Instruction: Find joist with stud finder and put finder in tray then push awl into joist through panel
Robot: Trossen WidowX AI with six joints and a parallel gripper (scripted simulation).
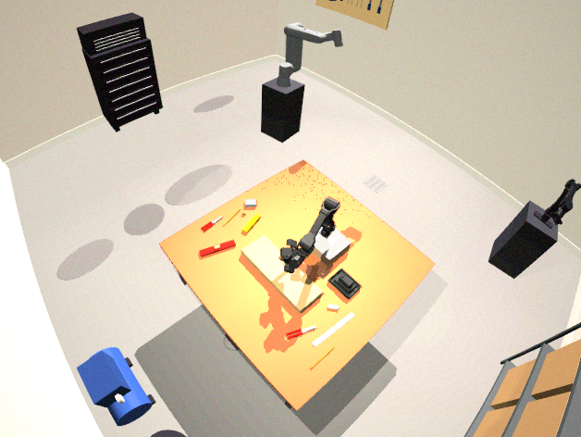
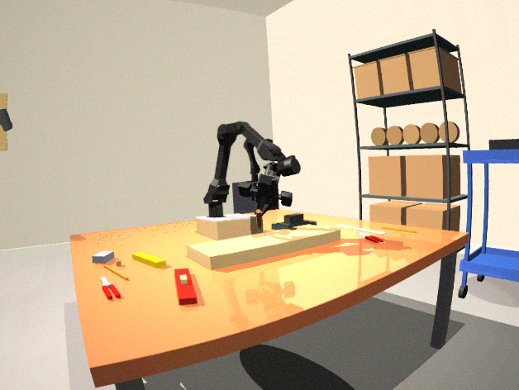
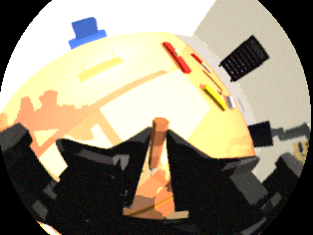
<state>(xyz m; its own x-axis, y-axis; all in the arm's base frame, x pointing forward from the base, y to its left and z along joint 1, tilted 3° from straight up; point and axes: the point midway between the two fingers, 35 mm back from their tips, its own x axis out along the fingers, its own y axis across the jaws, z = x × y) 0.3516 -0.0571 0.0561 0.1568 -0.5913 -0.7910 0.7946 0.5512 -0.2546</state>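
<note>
Right now my gripper tip is 30 mm past the awl, 30 mm to the right of it and 40 mm above it. From my gripper tip the other things lie so: dark stud finder: 170 mm behind, 350 mm to the left, 70 mm below; dark tray: 170 mm behind, 360 mm to the left, 110 mm below; yellow block: 140 mm behind, 360 mm to the right, 110 mm below.
</note>
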